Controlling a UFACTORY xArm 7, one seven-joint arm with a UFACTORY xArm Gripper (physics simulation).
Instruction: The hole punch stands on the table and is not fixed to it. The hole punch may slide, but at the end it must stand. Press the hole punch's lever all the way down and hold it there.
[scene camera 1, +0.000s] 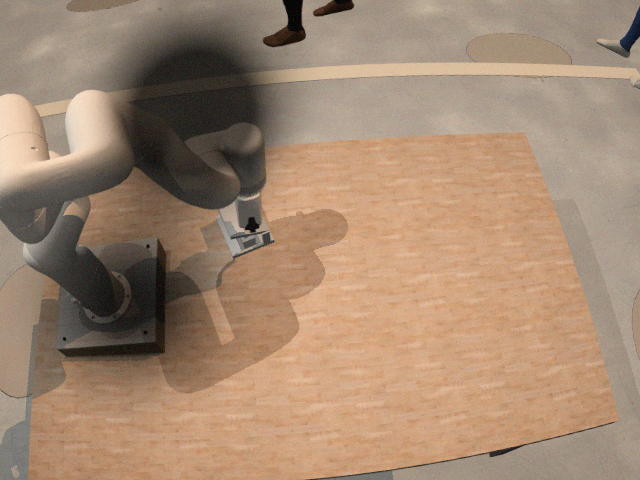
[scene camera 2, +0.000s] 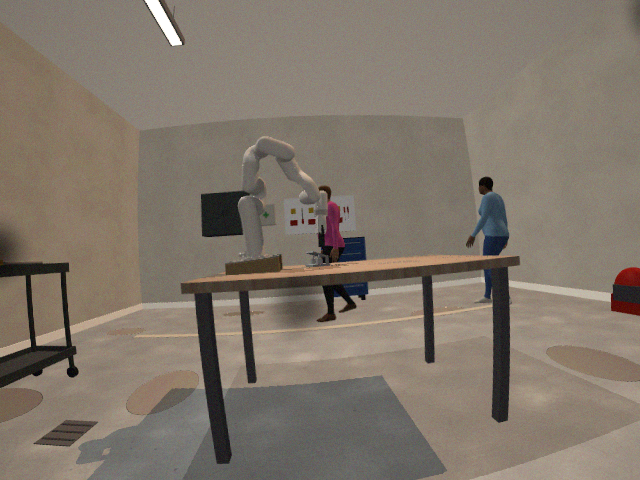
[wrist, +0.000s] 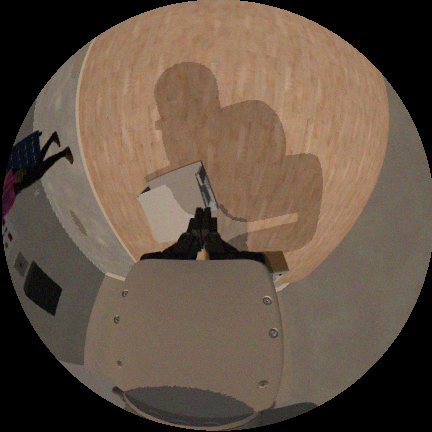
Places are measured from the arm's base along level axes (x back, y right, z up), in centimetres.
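Where they show: gripper, fingertip midpoint: (scene camera 1: 251, 226) (scene camera 2: 321, 247) (wrist: 204, 216); arm's base, link origin: (scene camera 1: 108, 298) (scene camera 2: 256, 258).
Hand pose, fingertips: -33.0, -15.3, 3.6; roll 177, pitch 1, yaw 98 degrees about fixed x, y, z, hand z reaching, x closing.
Each offset is from my fingertips to the top centre of the thing, as dx, dy, dz. Level surfaces: height alone.
The grey hole punch @(+3.0, -5.3, -2.0) (scene camera 1: 227, 236) (scene camera 2: 316, 261) (wrist: 186, 182) stands upright on the wooden table @(dz -10.5) (scene camera 1: 413, 258) (scene camera 2: 413, 263) (wrist: 300, 100), beside the arm's base. Its broad pale lever @(+3.0, -5.3, -2.0) (wrist: 162, 215) stands raised above its base, with a gap below it in the scene camera 2 view. My gripper (scene camera 1: 251, 230) (scene camera 2: 321, 245) (wrist: 204, 216) is shut and empty and points down. It is over the hole punch, and in the scene camera 2 view its tips look a little above the lever. Contact cannot be made out. The gripper hides part of the lever in the scene camera 1 view.
The arm's square base block (scene camera 1: 149, 299) (scene camera 2: 253, 265) (wrist: 276, 261) stands left of the hole punch in the scene views. A person in pink (scene camera 2: 334, 227) and a blue cabinet (scene camera 2: 355, 248) are behind the table. A person in light blue (scene camera 2: 494, 217) stands farther right. A dark cart (scene camera 2: 66, 310) stands at the left.
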